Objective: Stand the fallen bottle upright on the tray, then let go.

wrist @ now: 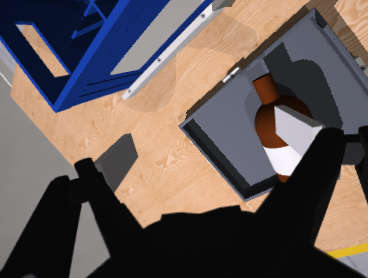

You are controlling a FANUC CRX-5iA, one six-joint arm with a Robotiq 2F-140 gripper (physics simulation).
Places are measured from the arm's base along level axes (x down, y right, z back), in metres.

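Pixels of known places: gripper, between the fingertips: (201, 133).
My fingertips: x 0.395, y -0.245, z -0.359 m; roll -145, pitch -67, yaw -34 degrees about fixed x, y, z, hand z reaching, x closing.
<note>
For each thing: its top centre in the pictures, then the offset to it from my fingertips. "spot": a spot on its surface instead. Level surfaces: height alone.
- brown bottle, centre of its top: (285, 138) dx +0.079, dy -0.060, dz +0.065 m
- grey tray, a spot on its surface: (215, 145) spot: dx +0.152, dy -0.074, dz -0.058 m
- blue crate, a spot on its surface: (65, 97) spot: dx -0.016, dy +0.095, dz -0.134 m
- pale metal strip, a spot on its surface: (159, 60) spot: dx +0.128, dy +0.101, dz -0.078 m
- wooden table, height of its surface: dx +0.158 m
A brown bottle (268, 120) with a white label lies on its side in the grey tray (215, 145) at the right of the wrist view. Its neck points up and slightly left in the view, and its lower end is partly hidden behind the right finger. My gripper (201, 133) is wide open, with nothing between its fingers. The right fingertip overlaps the bottle in the view; whether they touch cannot be told. The left fingertip is over the wooden table, left of the tray.
A blue crate (65, 97) with dividers and a slot stands at the upper left, with a pale metal strip (159, 60) along its side. The wooden table (165, 175) ends at the left. A yellow stripe (350, 251) shows at the lower right.
</note>
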